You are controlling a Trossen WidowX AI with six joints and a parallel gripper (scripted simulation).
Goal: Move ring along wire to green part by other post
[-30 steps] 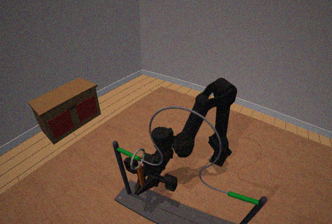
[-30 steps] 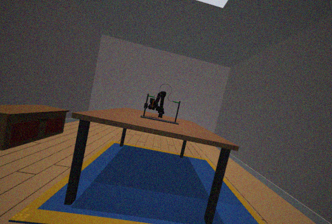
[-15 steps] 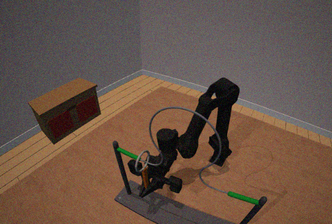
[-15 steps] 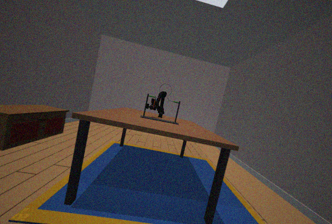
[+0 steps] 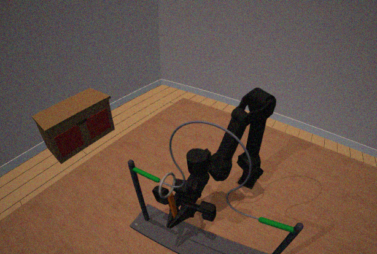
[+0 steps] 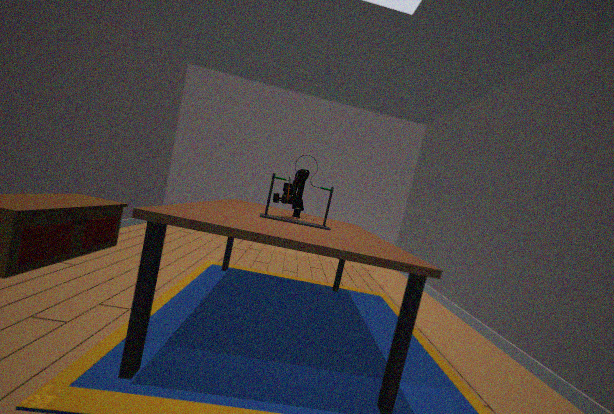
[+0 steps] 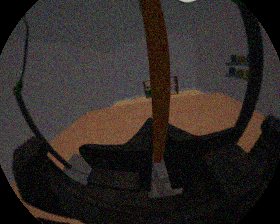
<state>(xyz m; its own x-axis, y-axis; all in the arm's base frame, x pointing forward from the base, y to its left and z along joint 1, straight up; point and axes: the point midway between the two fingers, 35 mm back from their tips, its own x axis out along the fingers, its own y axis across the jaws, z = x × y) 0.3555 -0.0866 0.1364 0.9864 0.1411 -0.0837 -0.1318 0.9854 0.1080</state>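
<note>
The ring with orange handle lies 80 mm above my gripper tip, 40 mm behind it and 10 mm to the right of it.
</note>
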